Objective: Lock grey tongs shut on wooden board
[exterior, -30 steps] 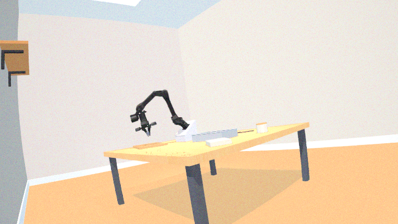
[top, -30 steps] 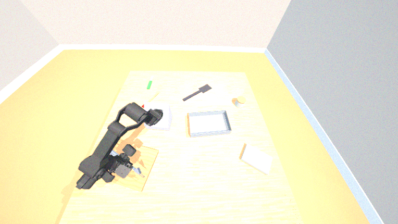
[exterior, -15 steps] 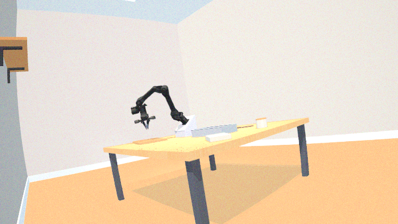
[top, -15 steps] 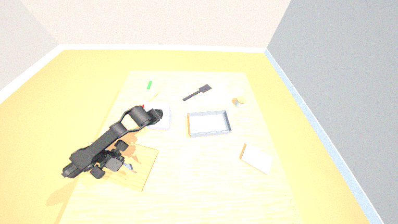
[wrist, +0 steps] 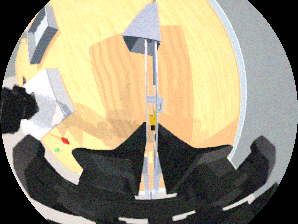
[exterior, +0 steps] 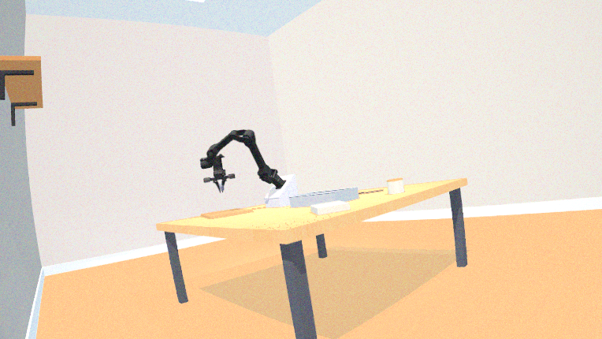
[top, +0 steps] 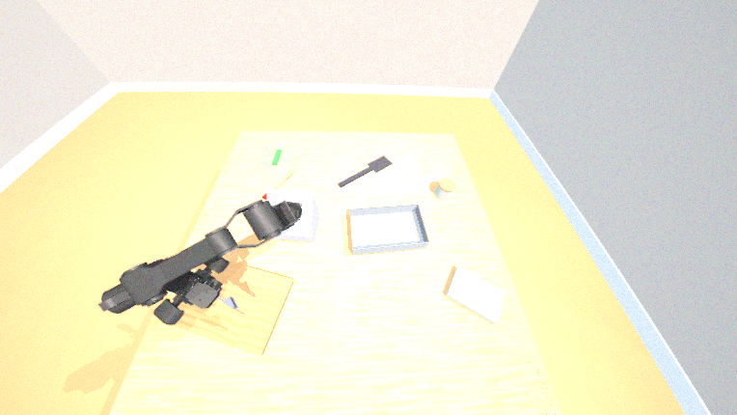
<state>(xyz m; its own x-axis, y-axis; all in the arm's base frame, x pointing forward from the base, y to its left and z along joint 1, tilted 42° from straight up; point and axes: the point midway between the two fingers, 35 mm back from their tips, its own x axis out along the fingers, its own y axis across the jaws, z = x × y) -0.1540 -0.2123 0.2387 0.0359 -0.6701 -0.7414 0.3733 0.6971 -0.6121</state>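
The wooden board is 12 cm below my gripper tip. Also, from my gripper tip: grey roasting tin: 52 cm ahead, 34 cm to the left, 10 cm below; dark spatula: 41 cm ahead, 68 cm to the left, 12 cm below; white slab: 86 cm ahead, 11 cm to the left, 11 cm below.
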